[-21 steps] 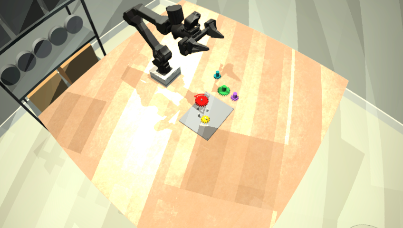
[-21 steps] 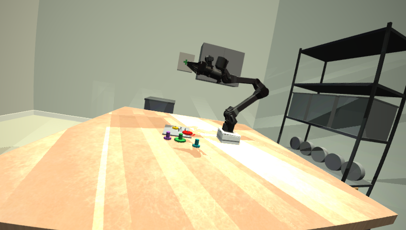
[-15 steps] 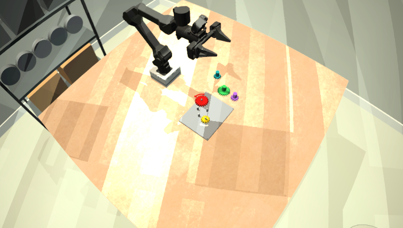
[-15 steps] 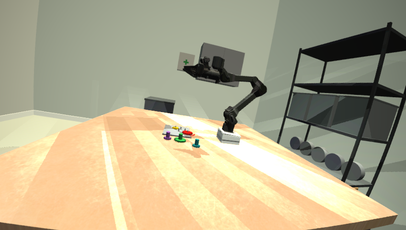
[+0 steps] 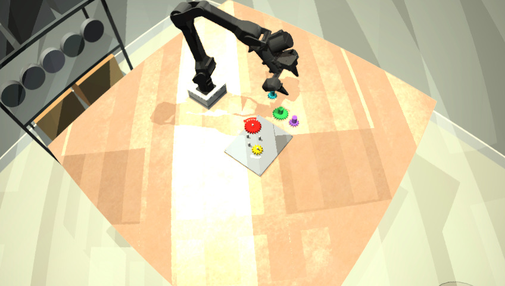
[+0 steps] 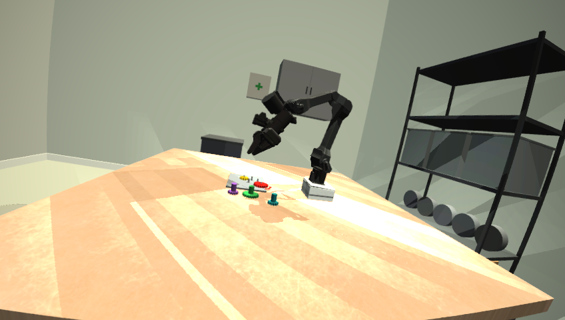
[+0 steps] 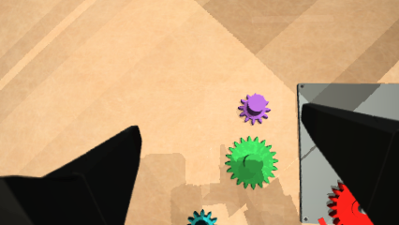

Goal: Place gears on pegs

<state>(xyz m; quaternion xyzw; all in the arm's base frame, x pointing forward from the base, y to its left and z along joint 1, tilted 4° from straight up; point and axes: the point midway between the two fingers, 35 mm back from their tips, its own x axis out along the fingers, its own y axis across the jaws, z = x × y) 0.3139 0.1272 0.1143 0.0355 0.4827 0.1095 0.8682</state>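
The teal gear is 110 mm behind my gripper tip, 30 mm to the left of it and 150 mm below it. Round my gripper tip: red gear 70 mm behind, 150 mm to the right, 150 mm below; green gear 30 mm behind, 30 mm to the right, 150 mm below; purple gear 40 mm ahead, 30 mm to the right, 150 mm below.
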